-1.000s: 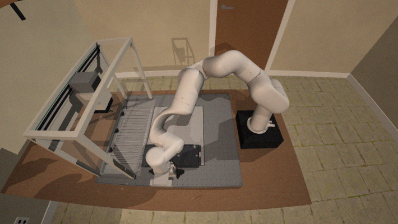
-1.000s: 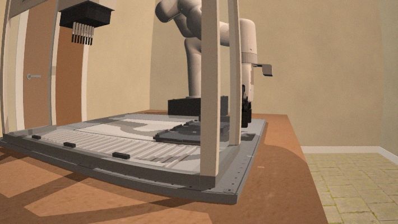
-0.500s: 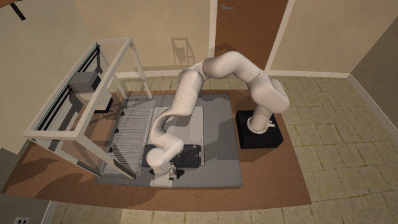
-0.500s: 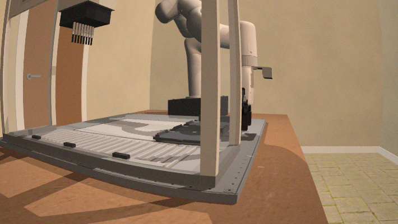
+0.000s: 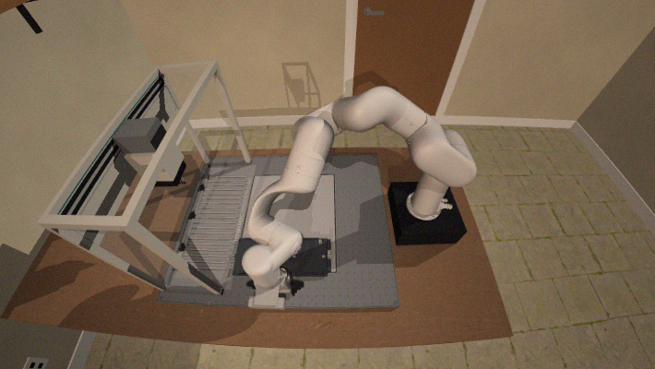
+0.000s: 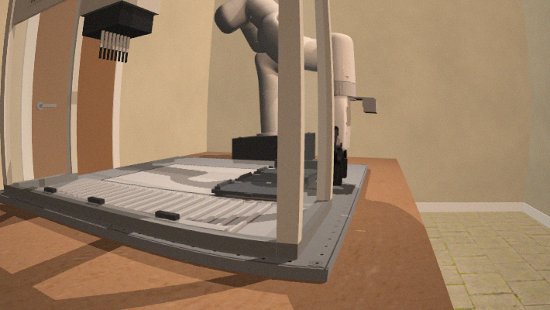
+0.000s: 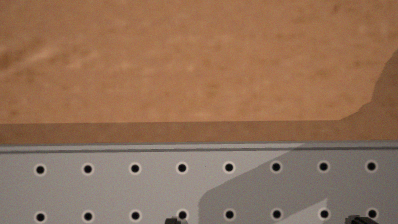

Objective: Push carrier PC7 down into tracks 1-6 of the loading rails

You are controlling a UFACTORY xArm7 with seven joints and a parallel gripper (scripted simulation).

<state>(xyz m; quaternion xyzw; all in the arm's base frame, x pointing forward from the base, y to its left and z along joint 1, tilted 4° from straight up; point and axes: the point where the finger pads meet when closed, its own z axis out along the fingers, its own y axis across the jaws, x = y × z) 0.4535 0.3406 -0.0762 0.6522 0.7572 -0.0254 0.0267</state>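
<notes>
The carrier PC7 lies 20 mm ahead of my hand and 120 mm to the right of it.
</notes>
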